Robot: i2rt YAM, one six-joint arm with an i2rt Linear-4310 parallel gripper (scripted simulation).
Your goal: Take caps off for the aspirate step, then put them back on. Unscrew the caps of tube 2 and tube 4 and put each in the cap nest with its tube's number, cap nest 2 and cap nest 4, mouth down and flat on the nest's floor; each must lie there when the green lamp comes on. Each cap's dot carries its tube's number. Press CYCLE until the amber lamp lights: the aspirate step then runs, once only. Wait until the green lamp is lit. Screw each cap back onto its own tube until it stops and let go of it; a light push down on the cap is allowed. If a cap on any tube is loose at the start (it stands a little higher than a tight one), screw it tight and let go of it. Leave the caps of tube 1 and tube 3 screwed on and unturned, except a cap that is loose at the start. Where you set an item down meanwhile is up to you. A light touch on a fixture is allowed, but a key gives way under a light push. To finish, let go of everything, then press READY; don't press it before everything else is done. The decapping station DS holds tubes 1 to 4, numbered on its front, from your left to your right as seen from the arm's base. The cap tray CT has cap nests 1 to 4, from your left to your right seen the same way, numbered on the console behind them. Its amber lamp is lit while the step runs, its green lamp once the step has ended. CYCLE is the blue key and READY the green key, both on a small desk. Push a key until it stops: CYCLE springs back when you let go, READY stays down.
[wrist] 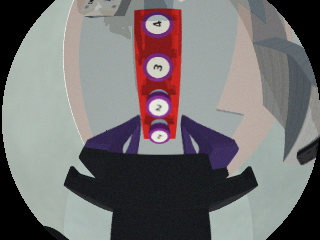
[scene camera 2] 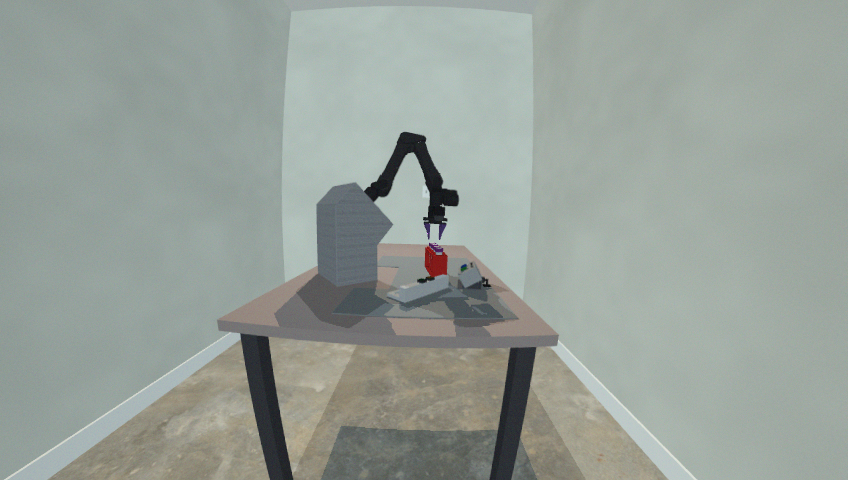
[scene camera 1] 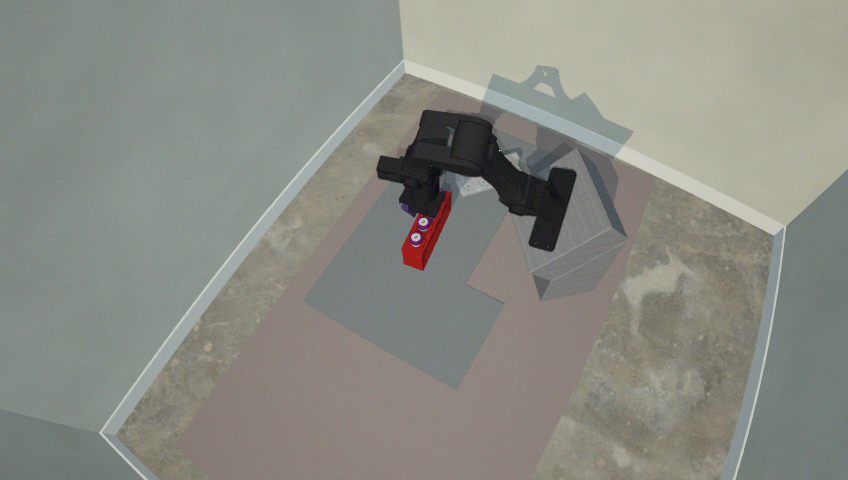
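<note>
Scene camera 1 shows the gripper (scene camera 1: 423,218) and a mat (scene camera 1: 430,319). Both the gripper (wrist: 160,119) and the mat (wrist: 208,41) can be seen in the wrist view as well, while scene camera 2 gives another view of the mat (scene camera 2: 451,303).
</note>
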